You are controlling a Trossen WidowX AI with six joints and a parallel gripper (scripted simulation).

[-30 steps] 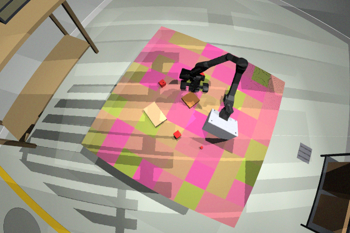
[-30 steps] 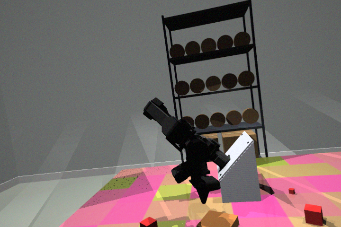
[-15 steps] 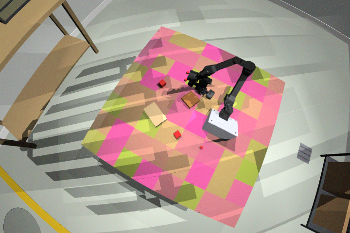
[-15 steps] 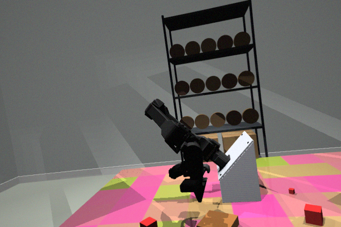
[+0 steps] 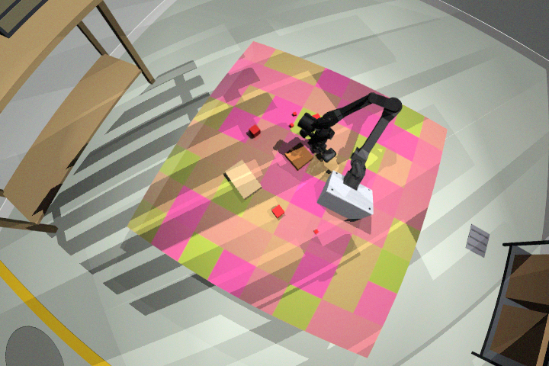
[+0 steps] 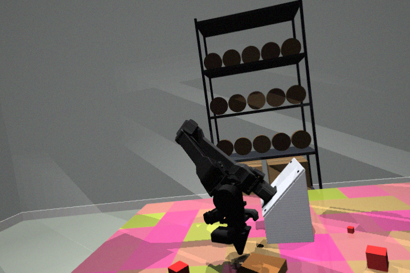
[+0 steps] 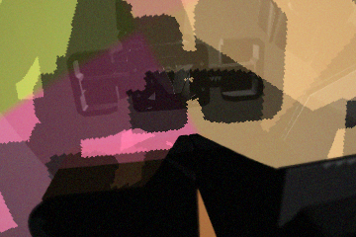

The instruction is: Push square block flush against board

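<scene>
Now: gripper tip 6 cm to the right of the square block, 5 cm short of it and 2 cm above it. The rest, counted from my gripper tip: tan board: 29 cm to the left, 22 cm ahead, 2 cm below.
</scene>
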